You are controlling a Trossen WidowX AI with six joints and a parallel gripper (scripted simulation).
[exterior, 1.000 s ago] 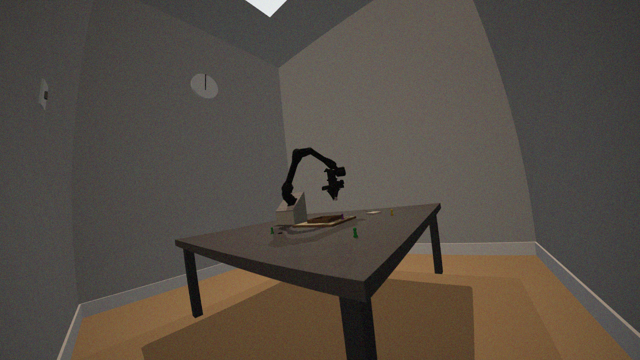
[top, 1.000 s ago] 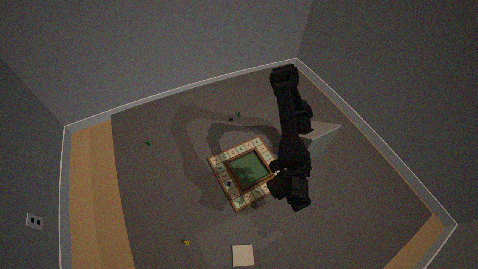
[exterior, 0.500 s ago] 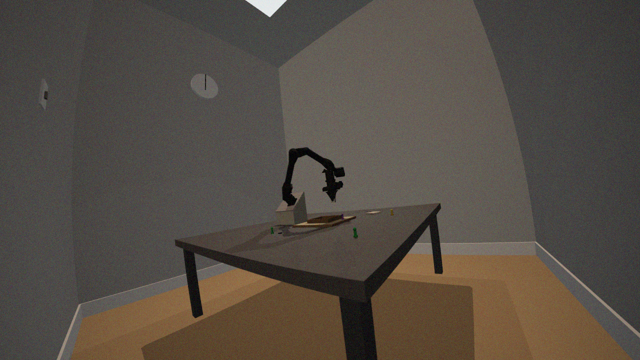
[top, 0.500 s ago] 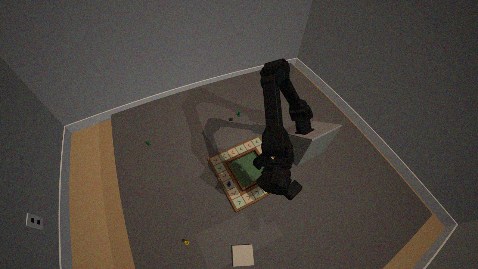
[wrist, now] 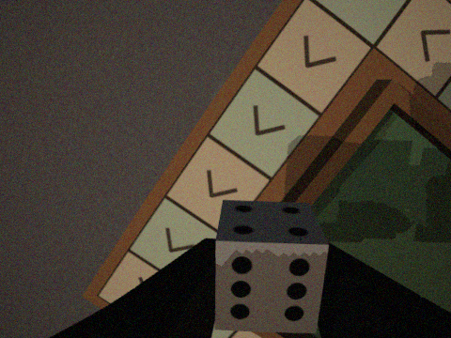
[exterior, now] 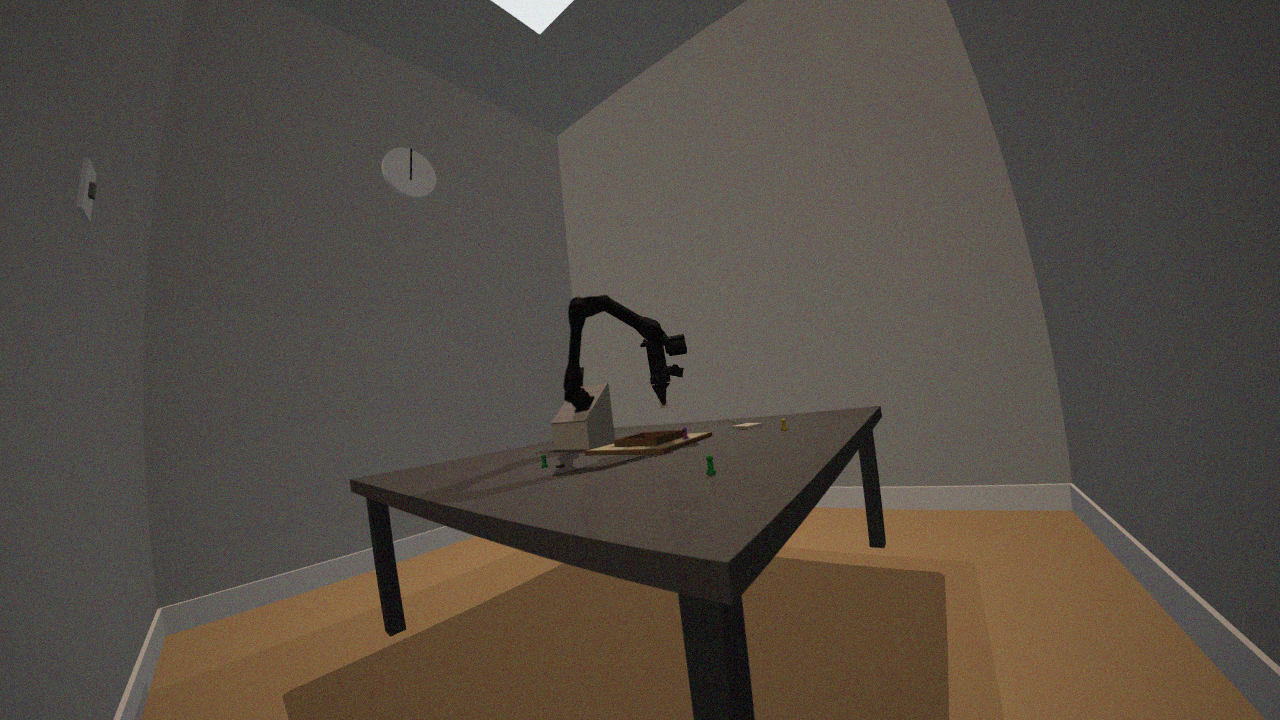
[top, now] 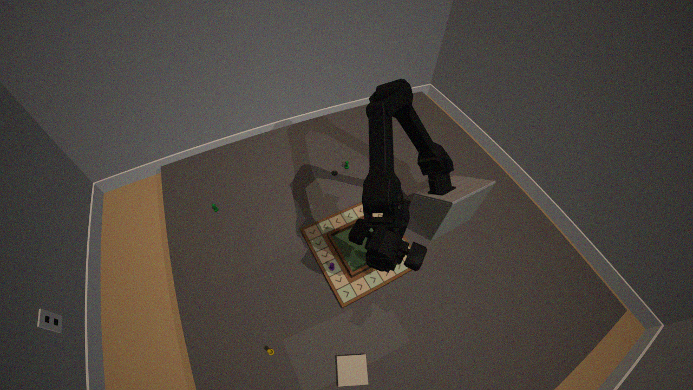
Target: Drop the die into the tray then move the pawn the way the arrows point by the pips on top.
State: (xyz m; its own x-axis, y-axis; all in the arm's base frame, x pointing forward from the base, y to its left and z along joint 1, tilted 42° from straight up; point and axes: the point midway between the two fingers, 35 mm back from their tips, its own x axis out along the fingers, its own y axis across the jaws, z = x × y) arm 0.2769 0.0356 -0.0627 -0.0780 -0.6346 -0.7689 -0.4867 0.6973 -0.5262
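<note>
The purple pawn is 110 mm ahead of my gripper tip, 90 mm to the right of it and 90 mm below it. The rest, counted from my gripper tip: pale card 210 mm ahead, 190 mm to the left, 110 mm below; green dice tray 10 mm behind, 100 mm to the right, 110 mm below; white die right at my gripper tip.
</note>
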